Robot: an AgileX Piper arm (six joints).
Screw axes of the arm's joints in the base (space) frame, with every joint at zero. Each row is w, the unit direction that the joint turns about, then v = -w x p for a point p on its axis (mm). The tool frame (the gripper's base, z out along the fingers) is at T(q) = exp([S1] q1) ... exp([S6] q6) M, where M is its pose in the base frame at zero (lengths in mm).
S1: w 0 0 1 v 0.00 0.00 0.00
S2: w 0 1 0 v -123.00 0.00 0.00
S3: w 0 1 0 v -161.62 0.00 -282.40
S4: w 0.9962 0 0.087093 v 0.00 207.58 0.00
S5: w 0 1 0 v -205.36 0.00 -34.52
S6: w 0.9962 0 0.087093 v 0.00 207.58 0.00
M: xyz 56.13 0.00 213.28 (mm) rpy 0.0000 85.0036 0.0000 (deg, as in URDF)
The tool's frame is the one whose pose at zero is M.
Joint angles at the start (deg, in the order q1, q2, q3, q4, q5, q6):
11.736 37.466 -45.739 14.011 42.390 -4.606
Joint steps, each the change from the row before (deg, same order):
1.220 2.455 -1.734 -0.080 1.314 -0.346
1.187 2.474 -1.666 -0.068 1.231 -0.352
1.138 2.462 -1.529 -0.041 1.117 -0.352
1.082 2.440 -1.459 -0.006 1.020 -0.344
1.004 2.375 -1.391 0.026 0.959 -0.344
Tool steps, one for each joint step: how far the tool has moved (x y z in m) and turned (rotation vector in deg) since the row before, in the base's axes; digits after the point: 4 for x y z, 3 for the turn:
0.0071 0.0045 0.0026 -0.851 1.799 1.678
0.0074 0.0048 0.0020 -0.869 1.790 1.642
0.0076 0.0051 0.0010 -0.867 1.796 1.583
0.0076 0.0053 0.0005 -0.835 1.751 1.517
0.0075 0.0054 0.0000 -0.807 1.693 1.440

